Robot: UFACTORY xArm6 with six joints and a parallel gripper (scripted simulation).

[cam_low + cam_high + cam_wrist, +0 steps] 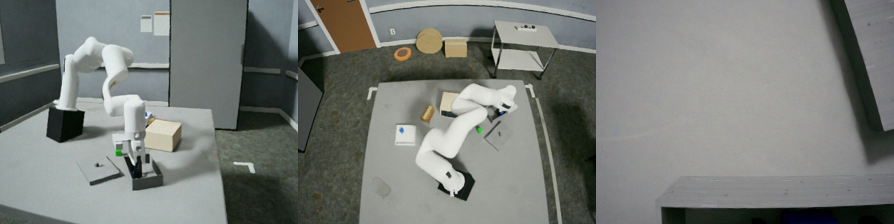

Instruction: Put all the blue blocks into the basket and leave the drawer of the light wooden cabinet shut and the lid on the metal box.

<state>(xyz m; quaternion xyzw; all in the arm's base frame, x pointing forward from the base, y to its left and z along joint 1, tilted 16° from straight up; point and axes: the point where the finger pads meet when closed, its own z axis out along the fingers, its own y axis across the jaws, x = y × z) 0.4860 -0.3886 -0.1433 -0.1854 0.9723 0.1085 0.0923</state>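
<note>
My hand is 30 mm to the right of the metal box, 20 mm short of it and 10 mm above it. Round my hand: lid (180 mm behind, 40 mm to the left, 20 mm below); light wooden cabinet (350 mm to the left, 80 mm ahead, 10 mm above); green block (190 mm to the left, 120 mm behind, 20 mm below).
</note>
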